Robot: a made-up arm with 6 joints.
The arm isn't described. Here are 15 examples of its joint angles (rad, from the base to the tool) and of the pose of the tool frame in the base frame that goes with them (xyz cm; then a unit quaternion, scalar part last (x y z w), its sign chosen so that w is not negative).
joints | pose
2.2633 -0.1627 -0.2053 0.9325 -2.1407 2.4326 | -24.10 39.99 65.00 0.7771 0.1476 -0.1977 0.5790
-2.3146 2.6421 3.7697 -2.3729 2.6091 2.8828 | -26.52 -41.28 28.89 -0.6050 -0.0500 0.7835 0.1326
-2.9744 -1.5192 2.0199 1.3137 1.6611 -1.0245 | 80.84 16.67 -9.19 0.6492 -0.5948 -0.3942 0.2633
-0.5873 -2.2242 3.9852 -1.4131 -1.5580 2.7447 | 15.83 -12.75 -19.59 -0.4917 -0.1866 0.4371 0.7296
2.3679 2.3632 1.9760 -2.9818 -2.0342 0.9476 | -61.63 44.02 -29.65 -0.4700 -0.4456 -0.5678 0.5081
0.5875 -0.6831 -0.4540 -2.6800 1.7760 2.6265 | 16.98 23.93 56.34 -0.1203 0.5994 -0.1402 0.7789
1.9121 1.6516 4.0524 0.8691 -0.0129 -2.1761 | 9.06 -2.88 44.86 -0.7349 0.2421 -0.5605 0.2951
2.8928 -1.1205 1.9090 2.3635 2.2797 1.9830 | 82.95 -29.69 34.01 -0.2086 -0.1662 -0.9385 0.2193
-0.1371 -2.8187 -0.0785 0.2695 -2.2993 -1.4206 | -62.49 -2.79 0.05 0.6969 -0.2637 0.0364 0.6660
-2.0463 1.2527 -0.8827 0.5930 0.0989 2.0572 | -15.32 -8.51 -15.93 -0.0917 0.5251 0.3061 0.7888
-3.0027 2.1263 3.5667 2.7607 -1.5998 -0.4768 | -33.64 -15.70 51.17 0.2167 0.0113 0.2610 0.9406
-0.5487 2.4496 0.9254 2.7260 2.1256 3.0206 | 32.87 -7.52 -62.33 -0.4321 -0.8643 -0.0733 0.2468
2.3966 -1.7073 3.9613 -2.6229 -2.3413 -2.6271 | -7.42 -7.01 -20.65 0.6557 -0.4525 0.5820 0.1630
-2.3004 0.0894 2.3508 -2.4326 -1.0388 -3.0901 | 22.53 11.83 103.20 0.9637 0.1218 0.0167 0.2371
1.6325 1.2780 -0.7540 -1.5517 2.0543 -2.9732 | 0.01 3.54 -10.78 0.9221 0.0726 0.2446 0.2910
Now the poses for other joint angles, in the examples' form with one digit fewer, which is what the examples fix.
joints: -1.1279 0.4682 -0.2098 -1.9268 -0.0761 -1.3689
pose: 25.7 -44.5 12.9 -0.802 0.497 0.226 0.243
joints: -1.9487 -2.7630 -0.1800 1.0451 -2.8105 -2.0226
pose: 18.1 61.6 2.3 -0.437 0.874 0.173 0.121
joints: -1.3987 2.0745 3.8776 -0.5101 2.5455 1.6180
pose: -5.4 -29.0 52.7 -0.117 0.730 0.355 0.572
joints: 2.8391 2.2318 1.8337 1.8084 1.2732 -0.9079
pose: -80.2 22.1 -14.1 0.054 0.222 -0.822 0.521
